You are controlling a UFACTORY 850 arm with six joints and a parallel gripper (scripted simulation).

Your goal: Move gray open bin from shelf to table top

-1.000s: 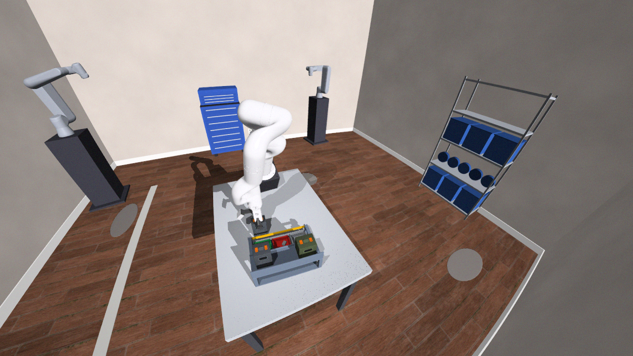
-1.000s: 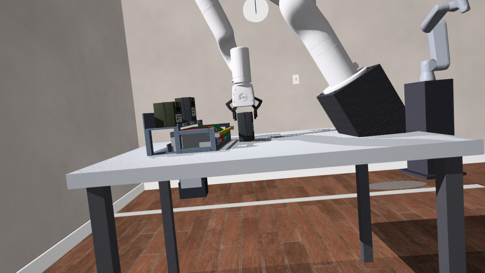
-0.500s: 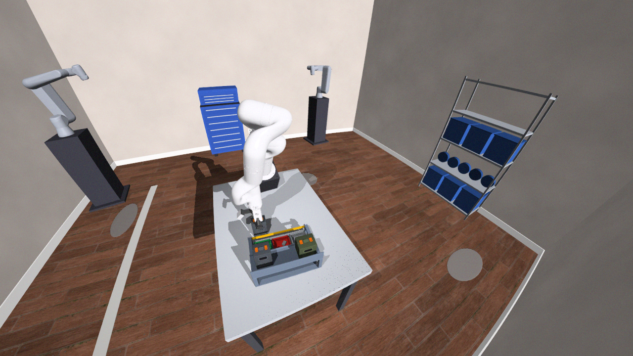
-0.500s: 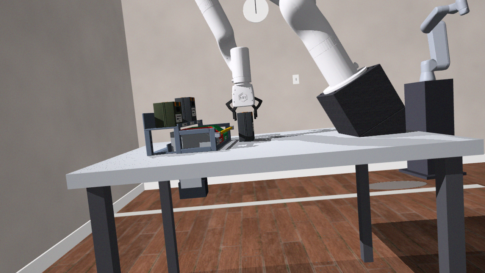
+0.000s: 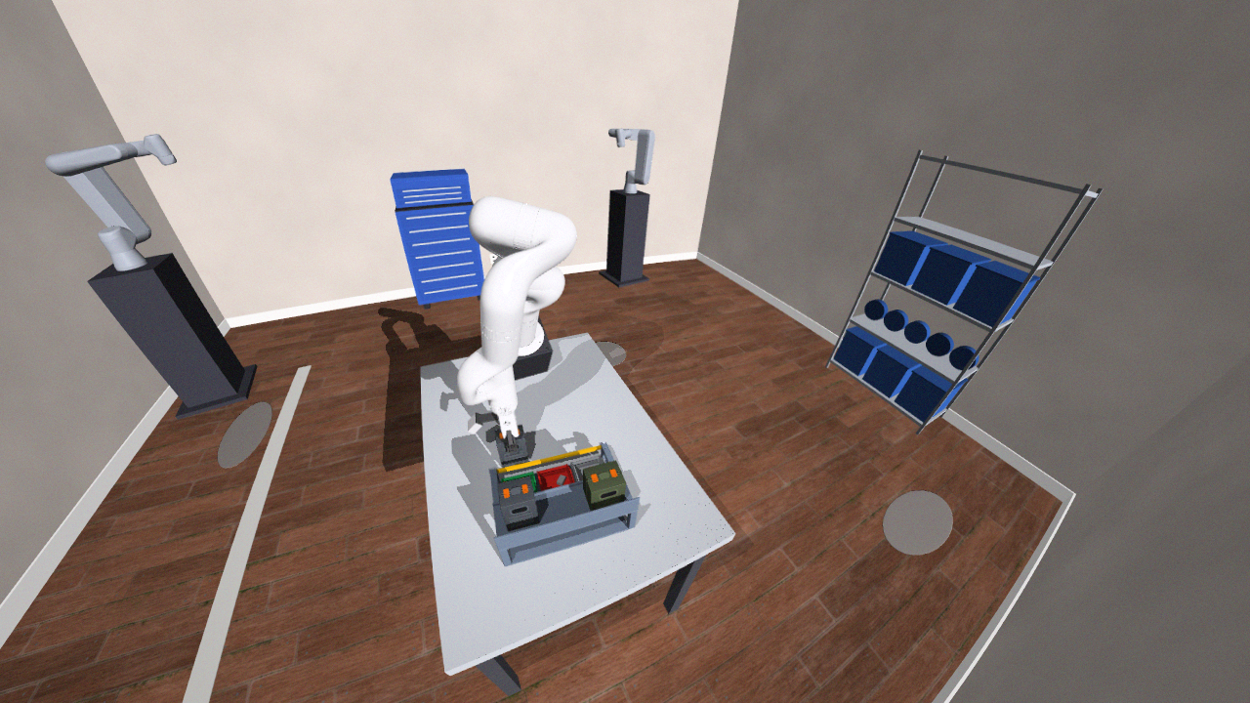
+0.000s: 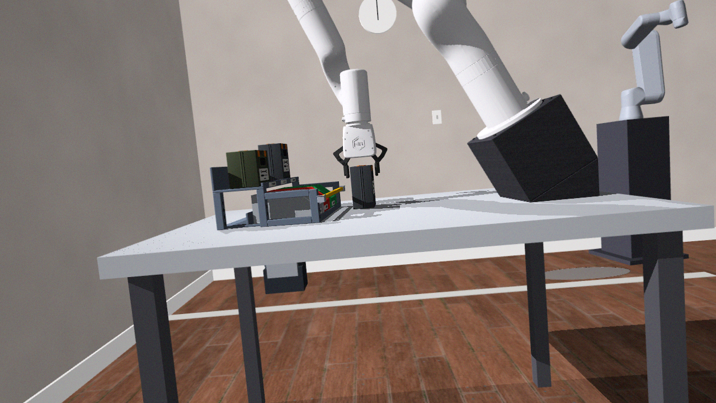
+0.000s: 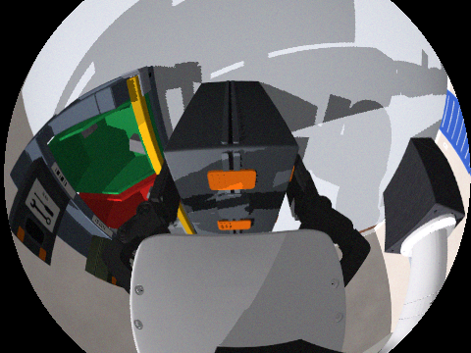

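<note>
Now: the yellow strip 10 cm ahead of my hand, 9 cm to the left of it and 5 cm below it. Also, from my hand: red bin 21 cm ahead, 6 cm to the left, 6 cm below; green bin 18 cm ahead, 4 cm to the right, 6 cm below; dark case 27 cm ahead, 7 cm to the right, 6 cm above.
</note>
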